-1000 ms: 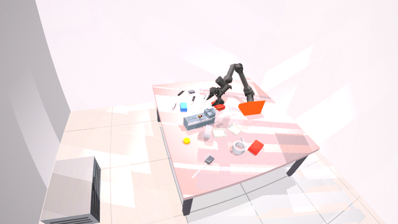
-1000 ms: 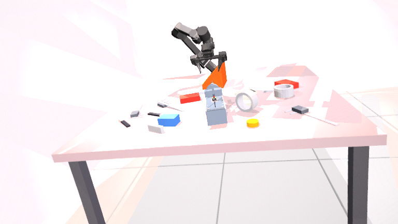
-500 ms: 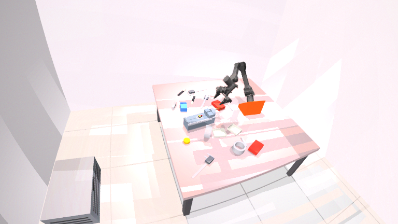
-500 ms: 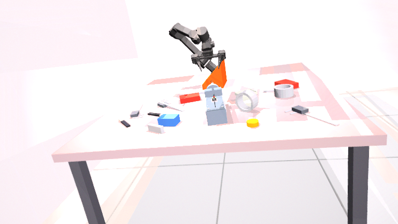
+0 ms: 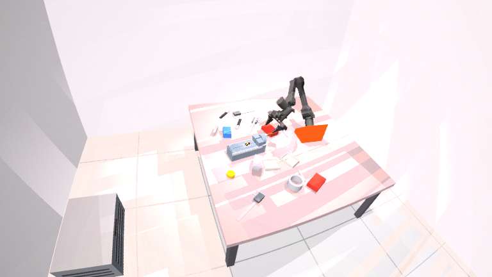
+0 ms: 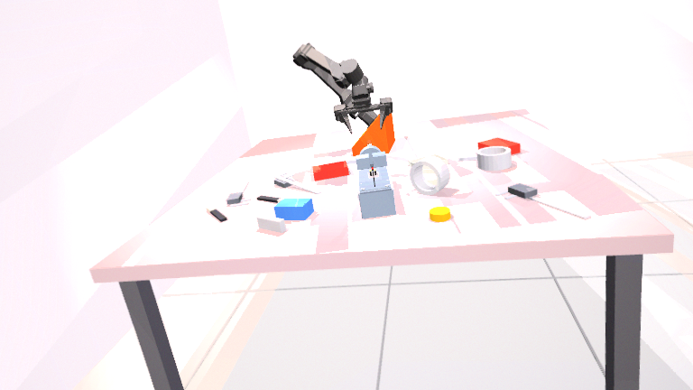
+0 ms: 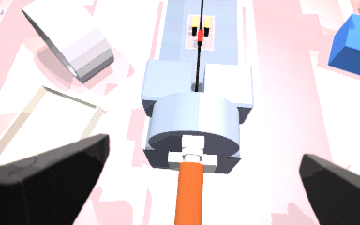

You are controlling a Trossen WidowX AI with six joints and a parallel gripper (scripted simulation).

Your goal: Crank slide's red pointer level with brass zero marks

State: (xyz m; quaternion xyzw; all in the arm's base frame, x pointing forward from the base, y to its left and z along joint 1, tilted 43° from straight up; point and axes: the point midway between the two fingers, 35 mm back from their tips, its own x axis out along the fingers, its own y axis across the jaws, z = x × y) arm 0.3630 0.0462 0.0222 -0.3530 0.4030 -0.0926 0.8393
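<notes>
My gripper tip is now 20 mm past the orange handle and 50 mm above it. The rest, counted from my gripper tip: red pointer (140 mm ahead, 20 mm to the left, 80 mm below); then yellow disc (320 mm ahead, 200 mm to the left, 160 mm below); then blue block (230 mm ahead, 200 mm to the right, 150 mm below).
</notes>
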